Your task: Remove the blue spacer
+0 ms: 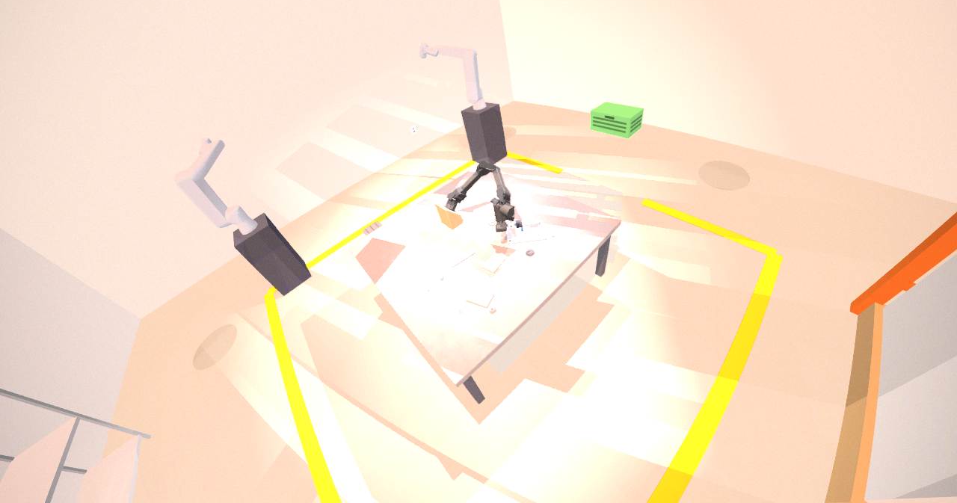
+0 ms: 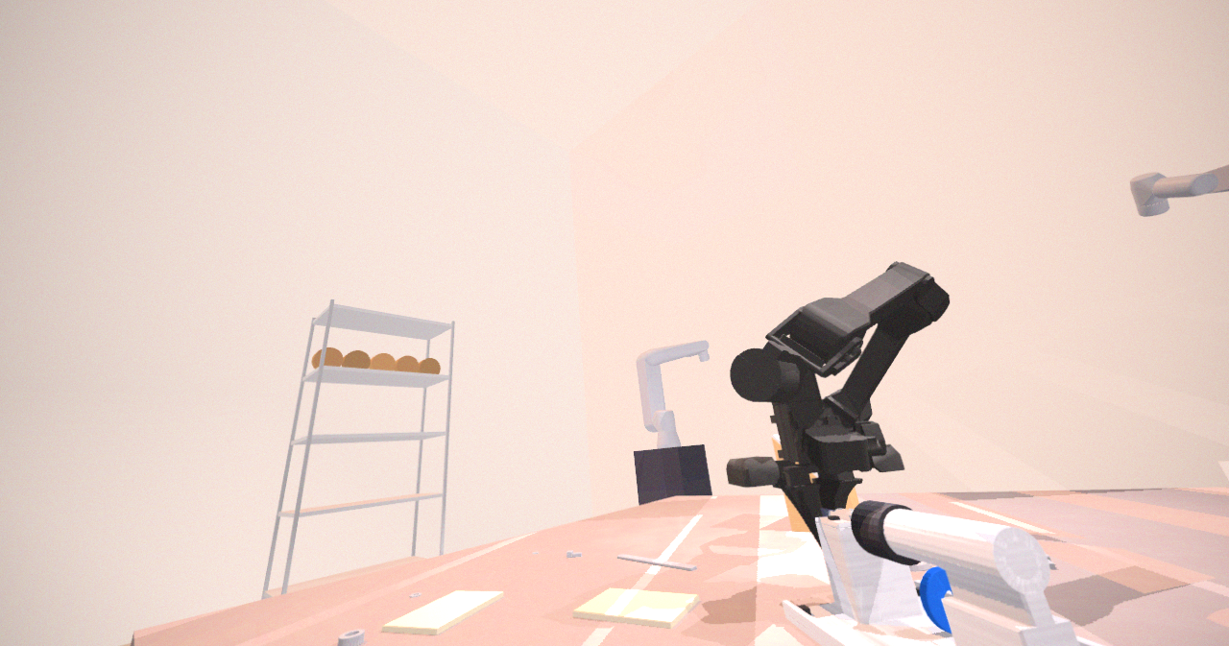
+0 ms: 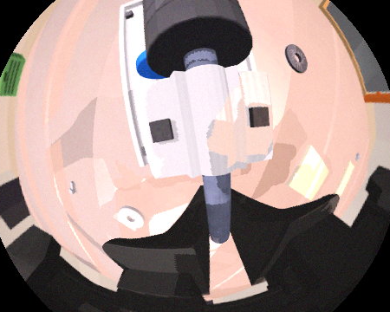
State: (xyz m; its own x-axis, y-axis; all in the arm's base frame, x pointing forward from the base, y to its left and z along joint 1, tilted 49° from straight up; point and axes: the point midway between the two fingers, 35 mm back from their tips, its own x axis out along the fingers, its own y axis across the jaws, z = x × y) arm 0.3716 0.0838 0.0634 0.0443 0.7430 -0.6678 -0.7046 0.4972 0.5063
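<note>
My gripper tip is now 4 cm to the right of the grey-blue shaft, 4 cm short of it and 3 cm below it. Round my gripper tip: black collar 6 cm to the left, 6 cm ahead, 3 cm above; then black sleeve 7 cm to the left, 7 cm ahead, 3 cm above; then blue spacer 10 cm to the left, 6 cm ahead, 2 cm below.
</note>
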